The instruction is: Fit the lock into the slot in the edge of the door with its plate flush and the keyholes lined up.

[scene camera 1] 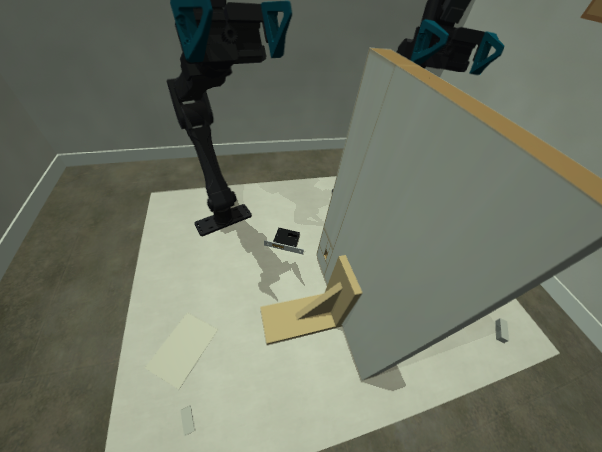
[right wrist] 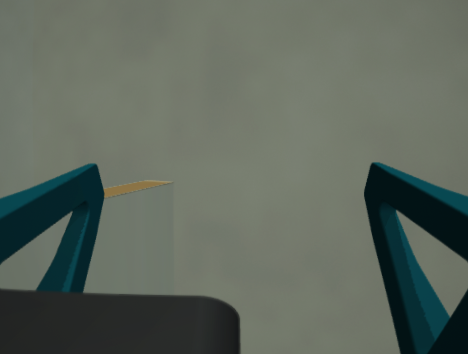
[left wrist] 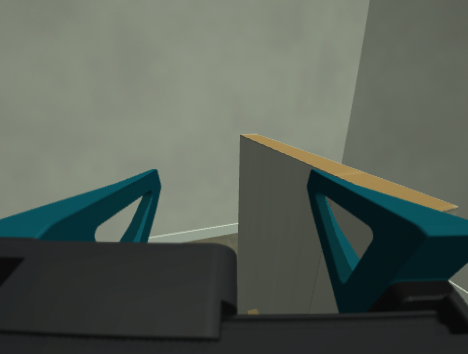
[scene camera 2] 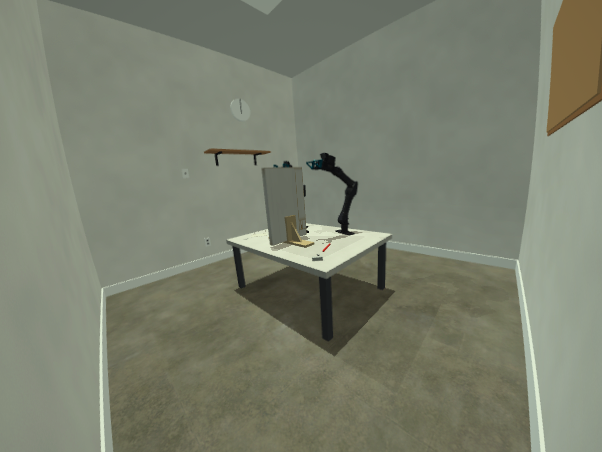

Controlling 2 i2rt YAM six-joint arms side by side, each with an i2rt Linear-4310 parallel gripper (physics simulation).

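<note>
The lock lies on the white table, left of the door in scene camera 1, with its black case away from the camera and its metal plate toward it. The grey door stands upright. A small keyhole shows low on its face. The slot in its edge cannot be made out. My right gripper is open and empty, high above the table. My left gripper is open and empty, high beyond the door's top in scene camera 1.
A wooden bracket stands against the door. A pale flat sheet and a small pale piece lie at the lower left. A grey block lies at the right. A red stick shows in scene camera 2.
</note>
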